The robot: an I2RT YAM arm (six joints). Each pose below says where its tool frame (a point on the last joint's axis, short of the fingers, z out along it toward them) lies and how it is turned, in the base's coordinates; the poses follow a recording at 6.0 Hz.
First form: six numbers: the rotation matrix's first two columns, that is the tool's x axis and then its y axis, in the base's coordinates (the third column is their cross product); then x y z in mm.
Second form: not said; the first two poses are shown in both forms.
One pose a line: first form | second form
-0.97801 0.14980 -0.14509 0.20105 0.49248 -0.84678 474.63 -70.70 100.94 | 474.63 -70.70 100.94 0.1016 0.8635 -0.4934 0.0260
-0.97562 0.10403 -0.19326 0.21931 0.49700 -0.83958 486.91 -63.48 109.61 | 486.91 -63.48 109.61 0.0936 0.8632 -0.4927 0.0585
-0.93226 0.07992 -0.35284 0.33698 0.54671 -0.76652 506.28 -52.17 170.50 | 506.28 -52.17 170.50 0.1200 0.8683 -0.4607 0.1395
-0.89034 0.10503 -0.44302 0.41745 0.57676 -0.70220 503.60 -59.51 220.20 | 503.60 -59.51 220.20 0.1502 0.8695 -0.4348 0.1796
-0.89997 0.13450 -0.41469 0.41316 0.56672 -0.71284 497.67 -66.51 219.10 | 497.67 -66.51 219.10 0.1573 0.8707 -0.4381 0.1590
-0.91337 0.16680 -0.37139 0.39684 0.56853 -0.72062 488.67 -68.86 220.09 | 488.67 -68.86 220.09 0.1609 0.8757 -0.4357 0.1320
